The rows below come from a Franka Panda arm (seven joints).
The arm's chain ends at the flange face. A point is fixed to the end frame.
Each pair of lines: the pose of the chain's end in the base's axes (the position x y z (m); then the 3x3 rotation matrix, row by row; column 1 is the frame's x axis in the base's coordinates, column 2 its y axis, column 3 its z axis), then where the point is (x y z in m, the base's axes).
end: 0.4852, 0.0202, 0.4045; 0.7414, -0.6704, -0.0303; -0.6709, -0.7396, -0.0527; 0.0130, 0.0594, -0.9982
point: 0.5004 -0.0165 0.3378
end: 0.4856, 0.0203, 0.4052; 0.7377, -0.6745, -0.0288; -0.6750, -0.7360, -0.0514; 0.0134, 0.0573, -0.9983
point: 0.5007 -0.0164 0.3385
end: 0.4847, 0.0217, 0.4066; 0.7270, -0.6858, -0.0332; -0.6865, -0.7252, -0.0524; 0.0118, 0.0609, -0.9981
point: 0.4990 -0.0153 0.3399
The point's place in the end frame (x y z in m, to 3 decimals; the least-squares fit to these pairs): 0.035 0.013 0.068
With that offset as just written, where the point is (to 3 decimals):
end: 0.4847, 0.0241, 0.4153; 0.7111, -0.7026, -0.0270; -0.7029, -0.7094, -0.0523; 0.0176, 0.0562, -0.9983
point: 0.499 -0.013 0.349
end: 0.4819, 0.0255, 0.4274; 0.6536, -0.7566, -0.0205; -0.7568, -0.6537, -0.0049; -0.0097, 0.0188, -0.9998
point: 0.494 -0.010 0.359
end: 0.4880, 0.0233, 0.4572; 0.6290, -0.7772, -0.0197; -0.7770, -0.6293, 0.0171; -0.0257, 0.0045, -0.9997
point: 0.499 -0.011 0.388
